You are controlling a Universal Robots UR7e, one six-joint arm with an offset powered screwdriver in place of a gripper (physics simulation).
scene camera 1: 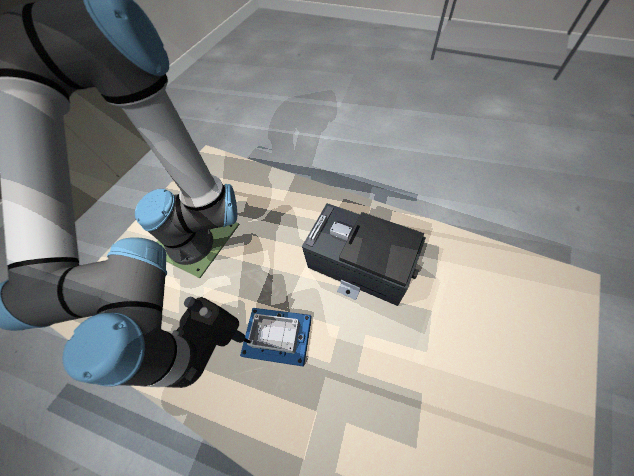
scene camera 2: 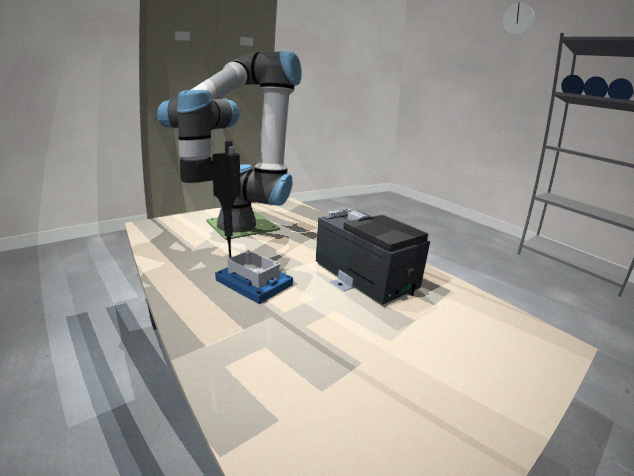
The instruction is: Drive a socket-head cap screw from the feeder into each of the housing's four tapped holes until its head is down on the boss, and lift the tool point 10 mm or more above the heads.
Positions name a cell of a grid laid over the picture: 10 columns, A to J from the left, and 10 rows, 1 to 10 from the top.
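Blue fixture plate (scene camera 1: E8) in sight.
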